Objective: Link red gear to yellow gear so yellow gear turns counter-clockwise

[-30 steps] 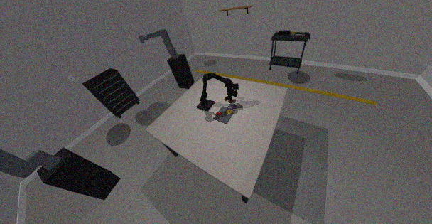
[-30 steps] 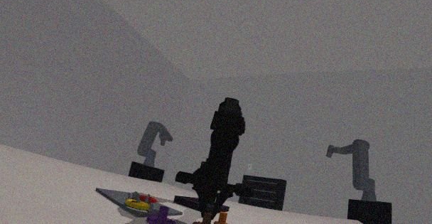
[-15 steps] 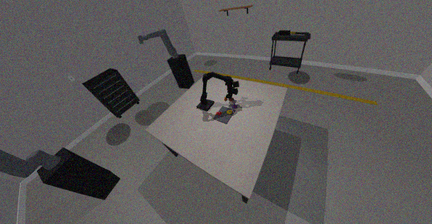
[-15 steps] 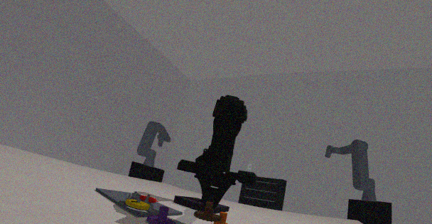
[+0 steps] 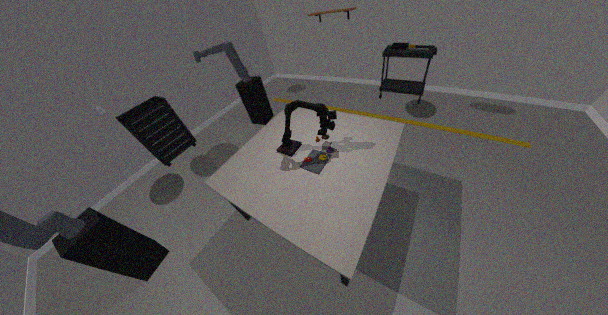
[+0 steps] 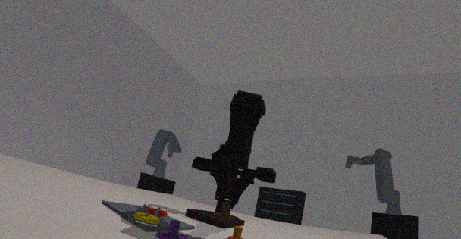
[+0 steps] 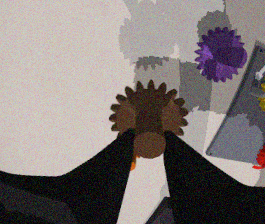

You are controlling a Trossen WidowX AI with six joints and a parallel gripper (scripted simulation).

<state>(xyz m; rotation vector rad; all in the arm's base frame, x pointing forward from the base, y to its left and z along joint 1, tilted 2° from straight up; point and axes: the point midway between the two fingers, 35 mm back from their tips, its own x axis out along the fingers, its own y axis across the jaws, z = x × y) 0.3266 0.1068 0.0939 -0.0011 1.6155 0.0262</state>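
The red gear is 8 cm behind my gripper tip, 23 cm to the right of it and 8 cm below it. From my gripper tip the other things lie so: purple gear (6 cm ahead, 8 cm to the right, 8 cm below); brown gear (1 cm below); small orange gear (8 cm behind, 2 cm to the left, 8 cm below).
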